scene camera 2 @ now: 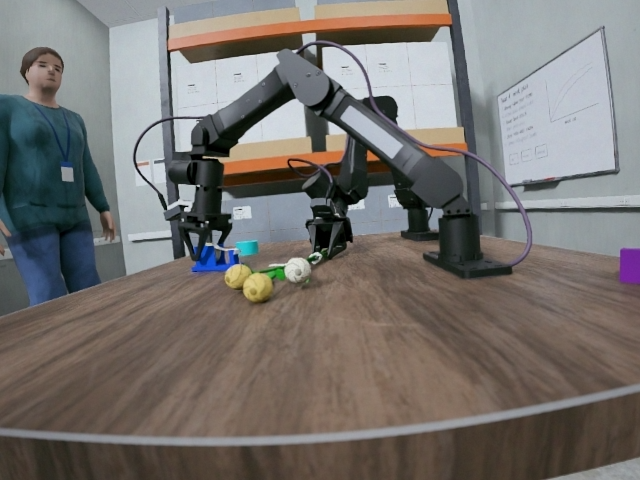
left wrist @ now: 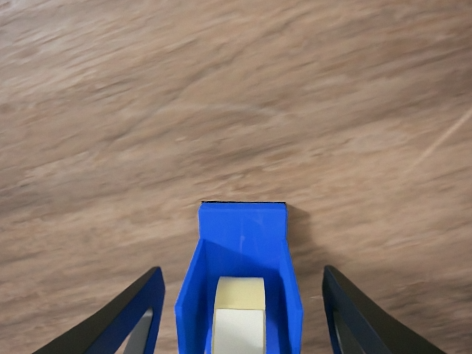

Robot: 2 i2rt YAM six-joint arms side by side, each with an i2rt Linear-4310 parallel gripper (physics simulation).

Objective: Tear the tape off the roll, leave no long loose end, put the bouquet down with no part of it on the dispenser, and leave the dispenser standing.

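Seen in the pictures: left gripper, between the fingertips: (scene camera 2: 204,259) (left wrist: 242,277); right gripper, between the fingertips: (scene camera 2: 321,257); left arm's base, origin of its link: (scene camera 2: 460,264); right arm's base, origin of its link: (scene camera 2: 419,234).
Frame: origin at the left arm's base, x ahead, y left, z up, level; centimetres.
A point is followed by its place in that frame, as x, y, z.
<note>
The blue dispenser (scene camera 2: 214,262) @(44.1, -15.2, 1.7) (left wrist: 243,222) @(48.9, -18.5, 0.8) stands upright on the table, with the pale tape roll (left wrist: 239,325) @(47.3, -18.0, 4.8) inside it. A short white strip shows at its top in scene camera 2; whether it is joined to the roll is unclear. My left gripper (scene camera 2: 209,252) @(47.2, -18.0, 2.2) (left wrist: 242,277) @(47.2, -18.0, 2.2) is open above the dispenser, one finger on each side and apart from it. The bouquet, with two yellow flowers (scene camera 2: 257,287) @(28.5, 13.9, 2.0) and a white flower (scene camera 2: 297,270) @(24.3, 9.0, 2.8), lies on the table right of the dispenser, with white tape around its green stems. My right gripper (scene camera 2: 332,254) @(22.3, -18.6, 0.5) is narrowly open at the stem end.
A turquoise round object (scene camera 2: 247,247) @(44.0, -42.5, 1.9) stands behind the dispenser. A purple block (scene camera 2: 630,265) @(-11.9, 19.7, 1.7) is at the right edge of scene camera 2. The left arm's base (scene camera 2: 466,264) @(1.4, 5.8, 1.0) stands on the wooden table (scene camera 2: 330,361) @(20.4, 29.5, -0.2), right of the bouquet. A person stands beyond the table.
</note>
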